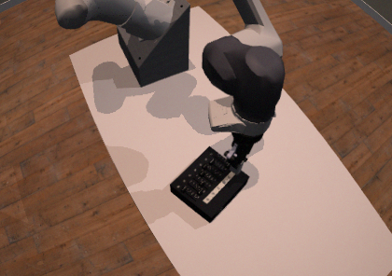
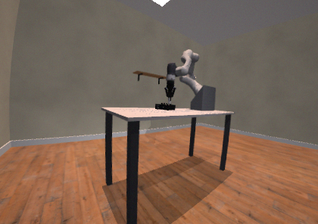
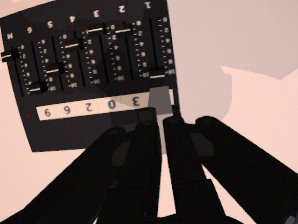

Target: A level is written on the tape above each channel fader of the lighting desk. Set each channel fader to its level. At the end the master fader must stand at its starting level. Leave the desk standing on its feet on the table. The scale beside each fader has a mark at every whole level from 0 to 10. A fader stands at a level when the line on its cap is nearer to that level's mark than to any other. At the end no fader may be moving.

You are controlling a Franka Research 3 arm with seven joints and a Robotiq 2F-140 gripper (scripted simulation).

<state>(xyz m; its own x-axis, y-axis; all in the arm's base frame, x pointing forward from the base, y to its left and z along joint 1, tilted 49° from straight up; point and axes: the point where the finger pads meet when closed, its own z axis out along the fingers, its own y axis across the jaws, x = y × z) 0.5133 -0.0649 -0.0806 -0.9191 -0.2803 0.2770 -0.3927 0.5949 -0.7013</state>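
Now: hand 10 mm past the master fader, 150 mm to the left of it and 30 mm above it.
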